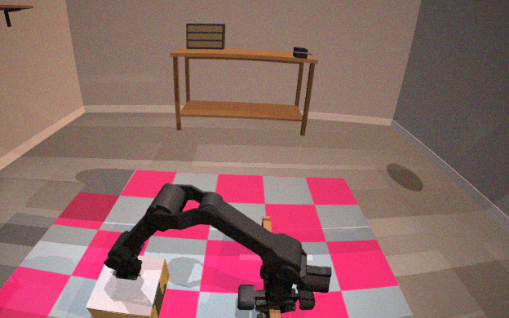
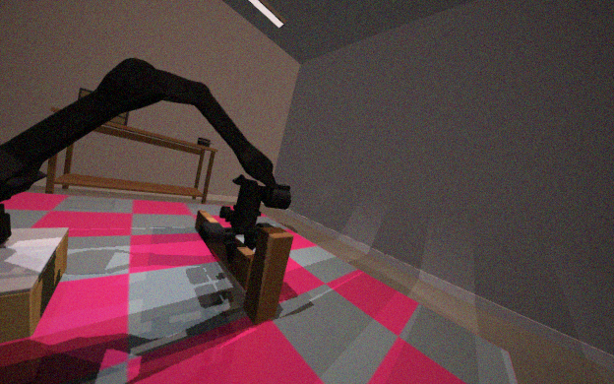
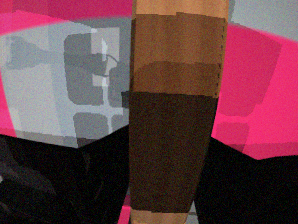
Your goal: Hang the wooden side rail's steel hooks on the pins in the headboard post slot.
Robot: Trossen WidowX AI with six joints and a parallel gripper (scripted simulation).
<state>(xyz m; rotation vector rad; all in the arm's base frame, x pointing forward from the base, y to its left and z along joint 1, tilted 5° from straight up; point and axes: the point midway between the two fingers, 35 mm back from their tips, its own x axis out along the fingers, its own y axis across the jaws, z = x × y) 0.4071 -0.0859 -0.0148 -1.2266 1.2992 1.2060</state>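
Now: the wooden headboard post 130 mm to the right of my gripper tip and 40 mm above it.
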